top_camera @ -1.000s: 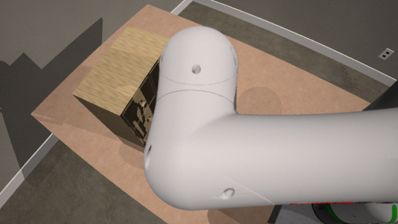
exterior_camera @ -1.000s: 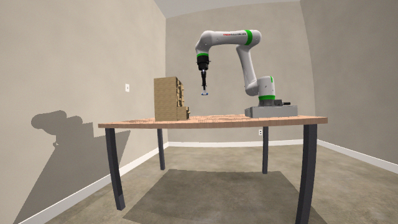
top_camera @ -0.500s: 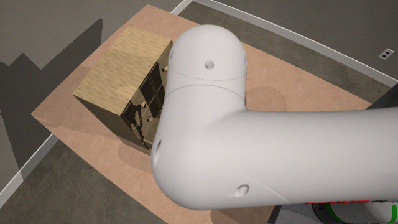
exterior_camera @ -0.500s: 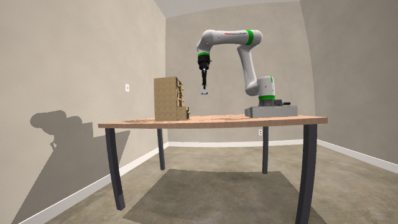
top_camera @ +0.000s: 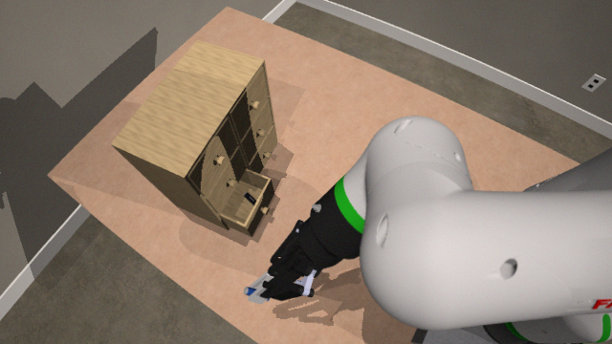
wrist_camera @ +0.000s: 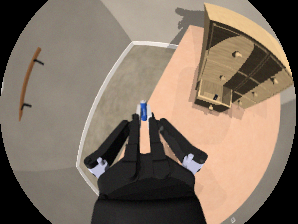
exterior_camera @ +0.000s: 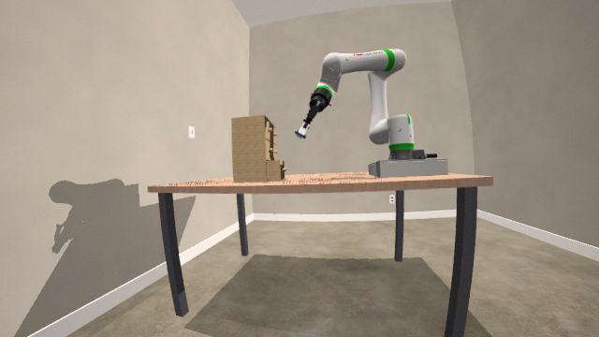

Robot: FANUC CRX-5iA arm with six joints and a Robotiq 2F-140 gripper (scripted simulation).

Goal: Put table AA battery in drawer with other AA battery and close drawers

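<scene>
Right now the blue AA battery is 2 cm to the left of my hand, 2 cm below it and 1 cm ahead of it. Round my hand: orange-brown thing 31 cm ahead, 23 cm to the right, 20 cm below; then dark battery 21 cm ahead, 20 cm below, 15 cm to the right.
</scene>
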